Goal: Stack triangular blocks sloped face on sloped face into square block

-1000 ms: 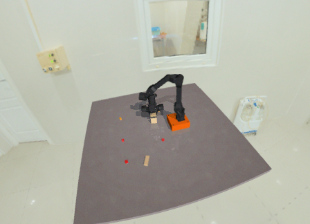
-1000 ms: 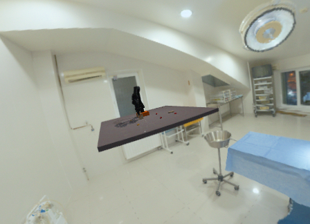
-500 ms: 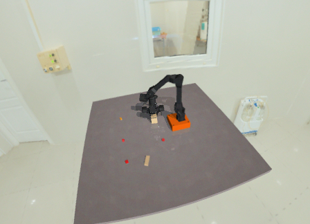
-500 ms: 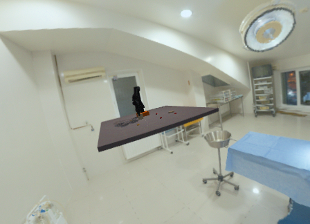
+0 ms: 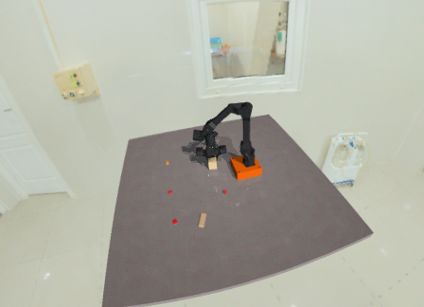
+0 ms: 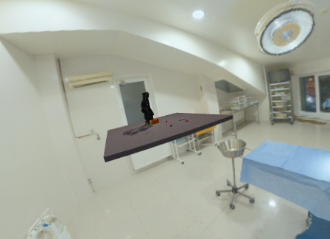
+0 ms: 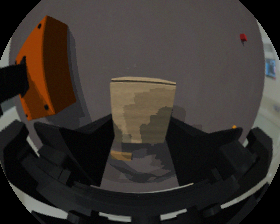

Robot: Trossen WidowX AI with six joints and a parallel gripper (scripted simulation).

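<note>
Now: the light wooden triangular block 10 mm to the right of my gripper tip and 10 mm above it. Also, from my gripper tip: tiny wooden bit 120 mm to the right, 60 mm behind, 40 mm below; then tiny orange piece 300 mm ahead, 130 mm to the right, 30 mm below.
</note>
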